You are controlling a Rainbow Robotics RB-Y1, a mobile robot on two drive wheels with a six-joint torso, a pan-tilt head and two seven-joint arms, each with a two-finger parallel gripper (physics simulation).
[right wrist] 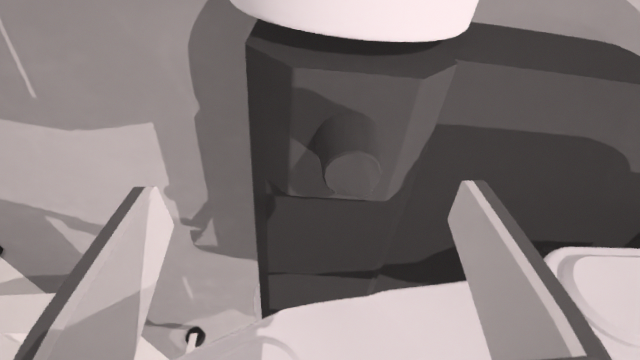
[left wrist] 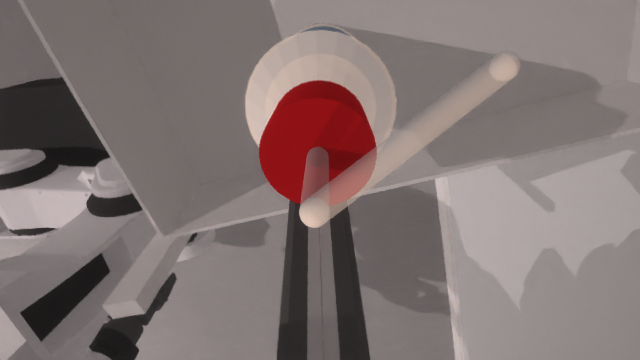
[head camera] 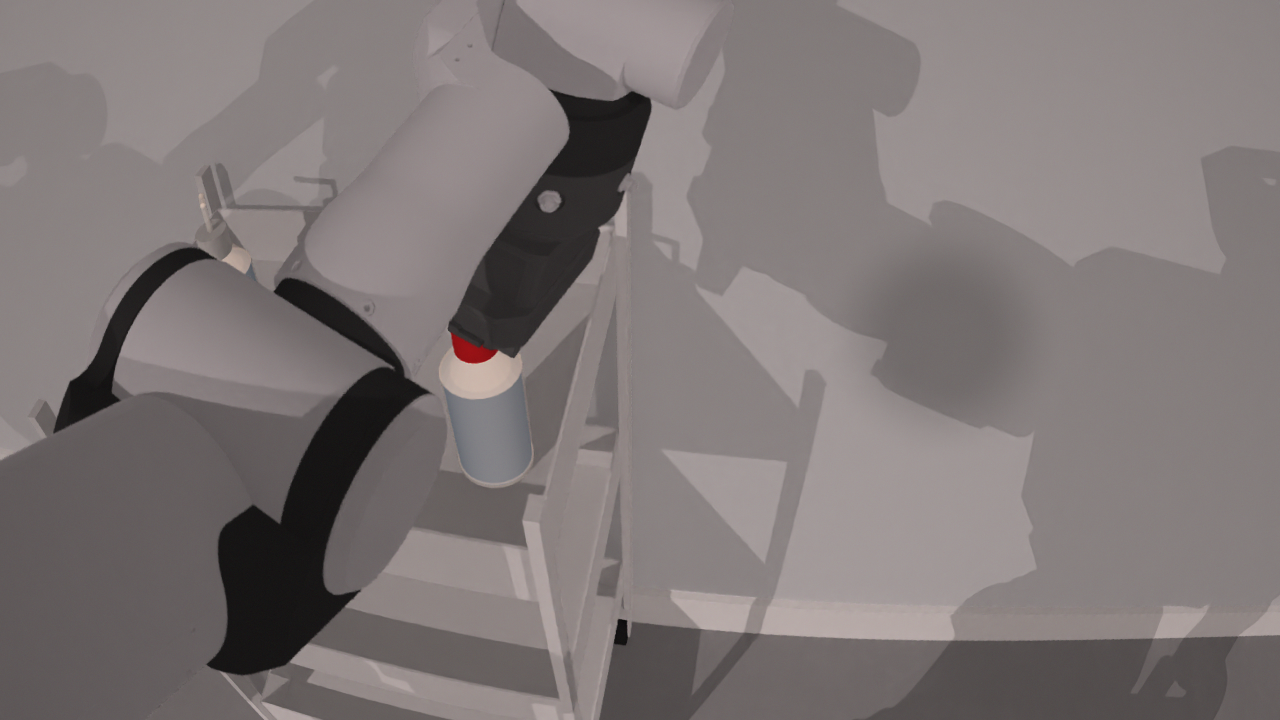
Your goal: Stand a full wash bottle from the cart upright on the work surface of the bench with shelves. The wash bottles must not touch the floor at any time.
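Frame: origin at the robot's base, x ahead, y down, z left, level; centimetres.
Seen in the pictures: left gripper, fingertip midpoint: (left wrist: 318,210) (head camera: 506,344); right gripper, fingertip midpoint: (right wrist: 310,203).
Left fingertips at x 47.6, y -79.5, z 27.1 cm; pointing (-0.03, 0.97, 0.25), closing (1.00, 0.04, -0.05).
Offsets run from my left fingertips to a thing's top centre. "spot": to the spot under its first point.
A wash bottle @[dx +1.0, dy -4.2, dz +3.0 cm] (head camera: 490,425) (left wrist: 320,65) with a pale blue body, cream shoulder, red cap and angled spout stands on the upper shelf of the white cart (head camera: 550,600). My left gripper (head camera: 484,338) (left wrist: 318,210) is shut with its fingers together and no gap. It is beside the red cap; in the left wrist view the cap and spout hide its fingertips. The bottle's fill level cannot be told. My right gripper (right wrist: 310,203) is open and empty. The bench with shelves cannot be made out in these views.
Part of another bottle @[spot: dx +2.3, dy +2.2, dz +28.9 cm] (head camera: 238,262) shows behind my left arm in the head view. The cart's rails and upright posts stand close right of the wash bottle. In the right wrist view, a dark block with a round knob (right wrist: 352,172) lies beyond the fingers.
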